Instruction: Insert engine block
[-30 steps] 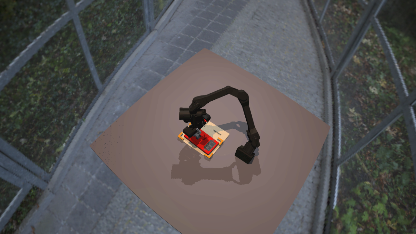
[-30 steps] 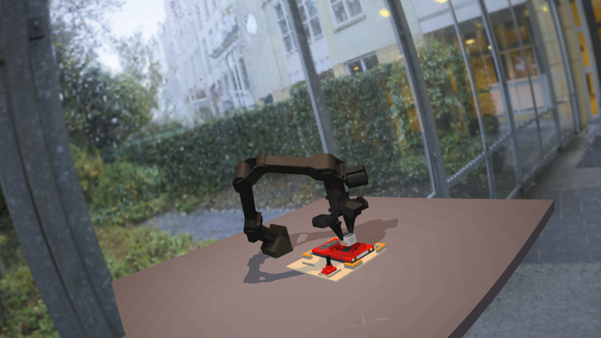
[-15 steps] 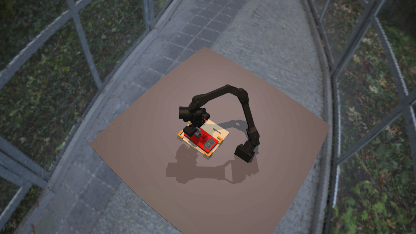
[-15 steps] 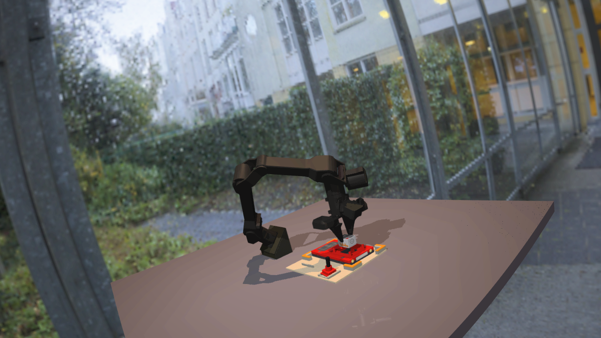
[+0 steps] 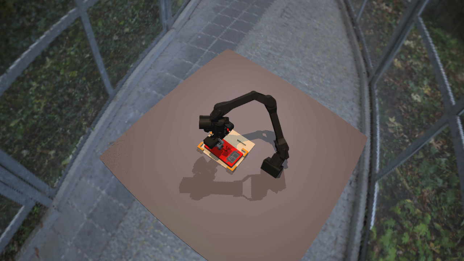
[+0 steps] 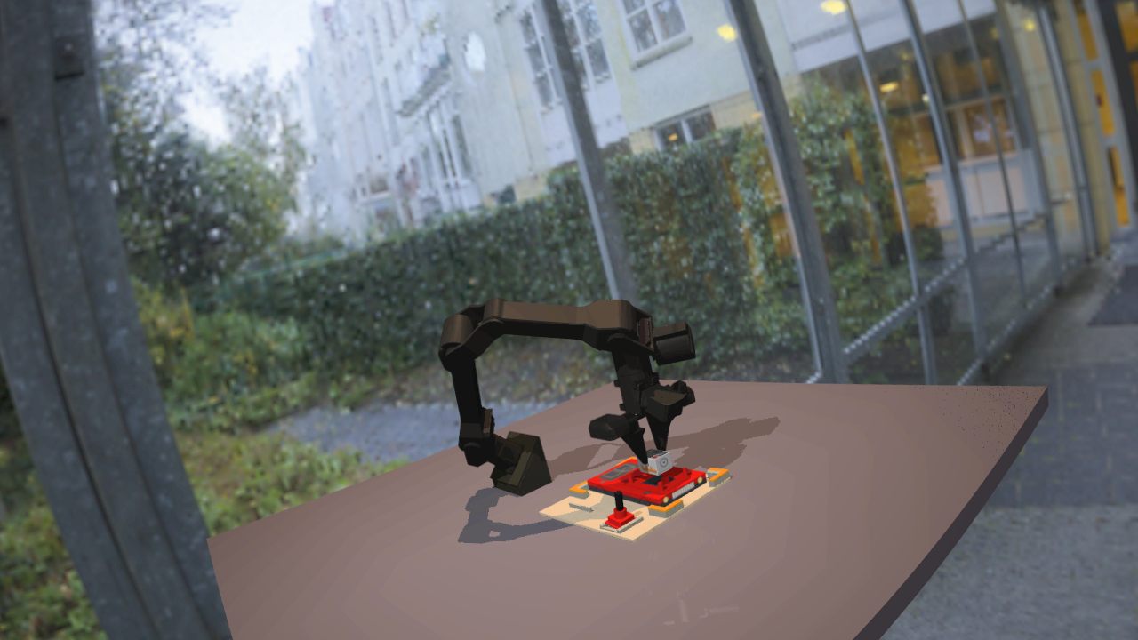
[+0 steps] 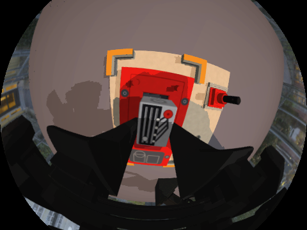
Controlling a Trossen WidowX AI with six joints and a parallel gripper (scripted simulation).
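My gripper tip is 10 mm above the grey engine block.
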